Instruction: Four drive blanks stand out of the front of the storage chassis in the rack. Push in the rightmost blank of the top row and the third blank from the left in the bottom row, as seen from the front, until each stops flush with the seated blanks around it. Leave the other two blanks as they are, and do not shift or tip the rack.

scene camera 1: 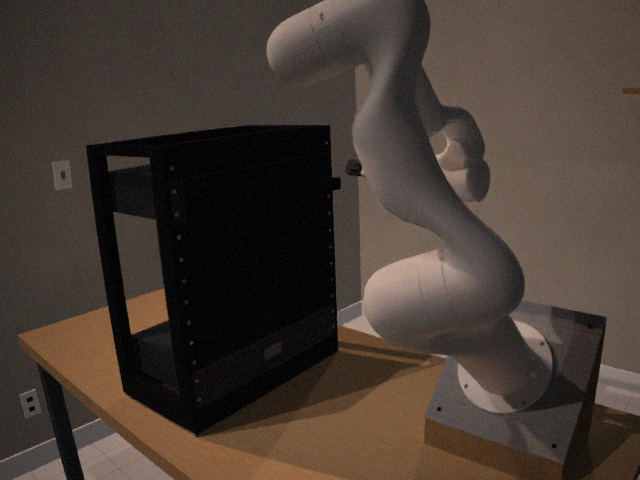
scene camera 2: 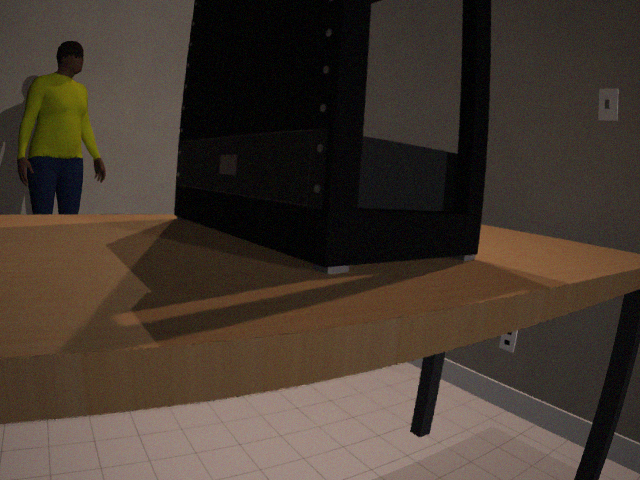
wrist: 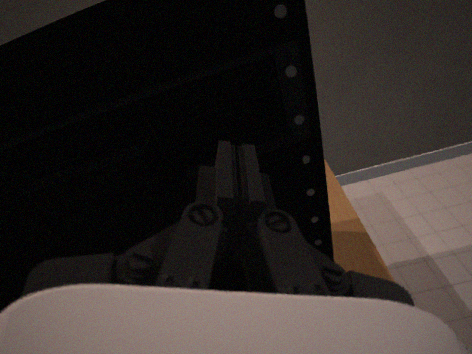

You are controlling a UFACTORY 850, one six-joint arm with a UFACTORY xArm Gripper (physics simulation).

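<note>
The black rack point(scene camera 1: 178, 289) point(scene camera 2: 343, 129) point(wrist: 296, 97) stands upright on the table. The side of a dark box point(scene camera 1: 131, 192), apparently the storage chassis, shows through the rack's upper side opening. The chassis front is almost black, so the single blanks, and which stand out or sit flush, cannot be made out. A small dark block point(scene camera 1: 335, 183) juts past the rack's front edge in scene camera 1. My gripper point(scene camera 1: 353, 167) point(wrist: 230, 168) is shut and empty. Its tips are in front of the rack's upper part, apart from the rack's edge in scene camera 1.
A lower panel with a pale label point(scene camera 1: 272, 351) point(scene camera 2: 227, 164) fills the rack's bottom. The wooden table point(scene camera 1: 361, 413) point(scene camera 2: 258, 351) point(wrist: 347, 215) carries the rack and the arm's base block point(scene camera 1: 537, 439). A person in a yellow top point(scene camera 2: 57, 116) stands beyond the table.
</note>
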